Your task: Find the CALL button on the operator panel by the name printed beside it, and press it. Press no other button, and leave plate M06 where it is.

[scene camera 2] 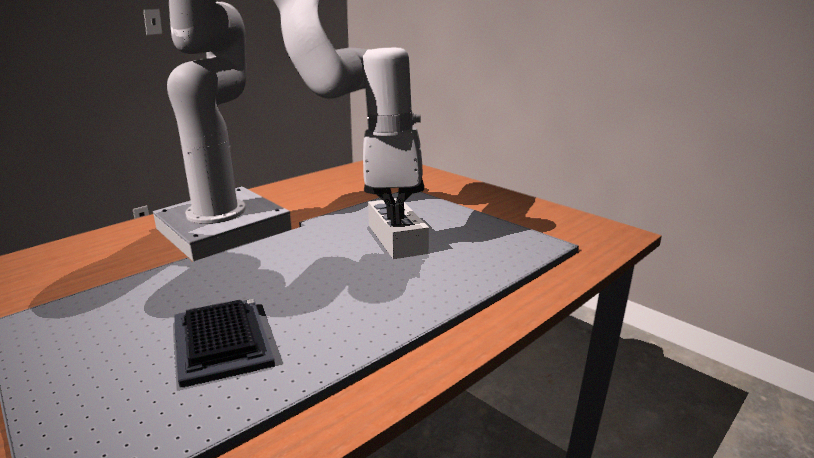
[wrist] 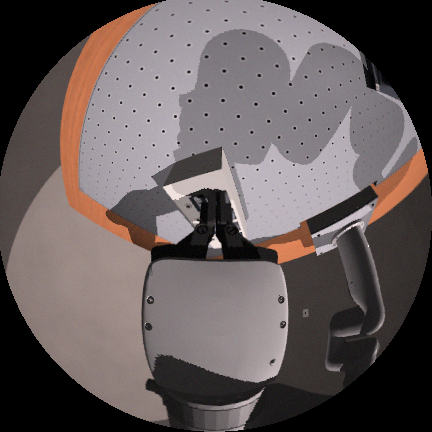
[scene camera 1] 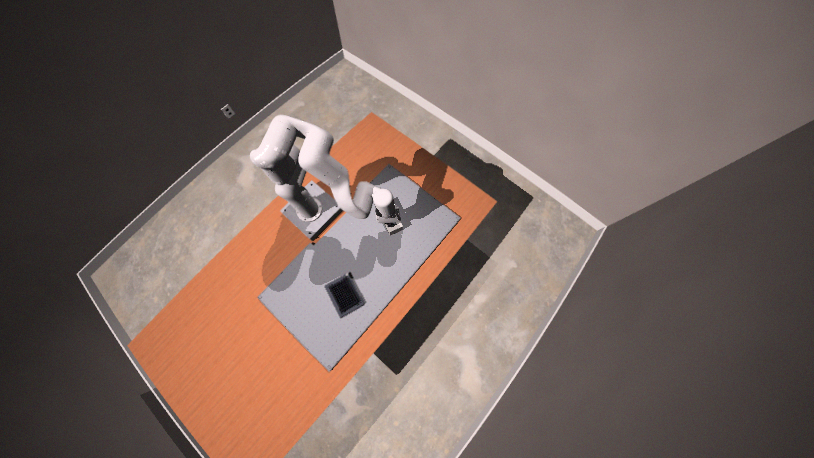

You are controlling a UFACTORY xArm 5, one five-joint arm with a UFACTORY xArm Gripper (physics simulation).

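Seen in the pictures: gripper, fingertip midpoint: (scene camera 2: 396,222) (wrist: 215,199) (scene camera 1: 390,224); arm's base, link origin: (scene camera 2: 216,212) (wrist: 346,231) (scene camera 1: 309,209).
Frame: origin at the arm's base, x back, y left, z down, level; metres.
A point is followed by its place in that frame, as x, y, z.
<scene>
The operator panel (scene camera 1: 393,229) {-0.374, 0.208, -0.023} (scene camera 2: 410,243) {-0.382, 0.217, 0.003} (wrist: 197,166) {-0.380, 0.211, -0.006} is a small pale box on the perforated board. My gripper (scene camera 2: 396,223) {-0.345, 0.215, -0.026} (wrist: 215,199) {-0.345, 0.215, -0.026} is shut and empty, pointing down, with its fingertips at the panel's top face near the end that faces scene camera 2. The fingers hide most of the buttons and names in the wrist view. No name can be read, so I cannot tell which button is under the tips or whether it is pressed in. A black plate with many wells (scene camera 1: 344,295) {-0.425, -0.158, 0.013} (scene camera 2: 220,330) {-0.430, -0.158, 0.005}, likely M06, sits in a dark holder; its marking is unreadable.
The perforated grey board (scene camera 1: 364,310) {-0.534, -0.142, 0.030} (scene camera 2: 341,341) {-0.522, -0.025, 0.030} (wrist: 150,65) {-0.505, 0.171, 0.030} lies on the orange wooden table (scene camera 1: 199,364) {-0.174, -0.846, 0.043} (scene camera 2: 603,239) {-0.561, 0.586, 0.043}. The arm's square base (scene camera 1: 311,227) {-0.076, -0.053, 0.002} (scene camera 2: 227,242) {-0.109, -0.021, 0.026} (wrist: 345,220) {-0.089, 0.021, 0.001} stands beside the board. Arm shadows cross the board between panel and plate.
</scene>
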